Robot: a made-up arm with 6 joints.
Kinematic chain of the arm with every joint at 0, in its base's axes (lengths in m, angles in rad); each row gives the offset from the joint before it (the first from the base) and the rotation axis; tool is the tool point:
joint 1: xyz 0 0 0.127 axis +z
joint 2: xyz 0 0.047 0 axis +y
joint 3: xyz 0 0 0.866 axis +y
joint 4: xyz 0 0 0.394 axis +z
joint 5: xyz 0 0 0 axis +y
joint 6: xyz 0 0 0.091 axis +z
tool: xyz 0 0 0
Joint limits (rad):
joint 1: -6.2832..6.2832
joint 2: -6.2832..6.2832
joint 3: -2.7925..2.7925
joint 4: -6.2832..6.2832
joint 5: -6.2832..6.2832
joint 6: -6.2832..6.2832
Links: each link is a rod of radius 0.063 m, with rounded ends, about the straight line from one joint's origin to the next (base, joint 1, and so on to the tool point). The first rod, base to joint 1, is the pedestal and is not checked.
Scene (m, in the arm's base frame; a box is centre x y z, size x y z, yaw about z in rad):
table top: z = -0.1
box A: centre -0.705 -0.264 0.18 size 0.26 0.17 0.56 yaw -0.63
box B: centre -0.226 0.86 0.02 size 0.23 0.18 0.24 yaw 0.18
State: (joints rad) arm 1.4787 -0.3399 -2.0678 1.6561 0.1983 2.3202
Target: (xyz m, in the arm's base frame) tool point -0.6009 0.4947 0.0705
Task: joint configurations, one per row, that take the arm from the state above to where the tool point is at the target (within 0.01 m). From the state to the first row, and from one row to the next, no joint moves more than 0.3 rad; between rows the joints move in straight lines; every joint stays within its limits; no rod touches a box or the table.
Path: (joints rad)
1: 1.1870 -0.3194 -2.2032 1.7116 0.1758 2.3569
2: 0.8953 -0.2988 -2.3387 1.7671 0.1532 2.3935
3: 0.6036 -0.2783 -2.4741 1.8225 0.1307 2.4302
4: 0.3119 -0.2577 -2.6096 1.8780 0.1081 2.4668
5: 0.0880 -0.4590 -2.4664 1.8203 0.1785 2.4302
6: -0.1360 -0.6602 -2.3232 1.7625 0.2490 2.3935
7: -0.3599 -0.8614 -2.1801 1.7048 0.3194 2.3569
8: -0.5839 -1.0626 -2.0369 1.6470 0.3898 2.3202

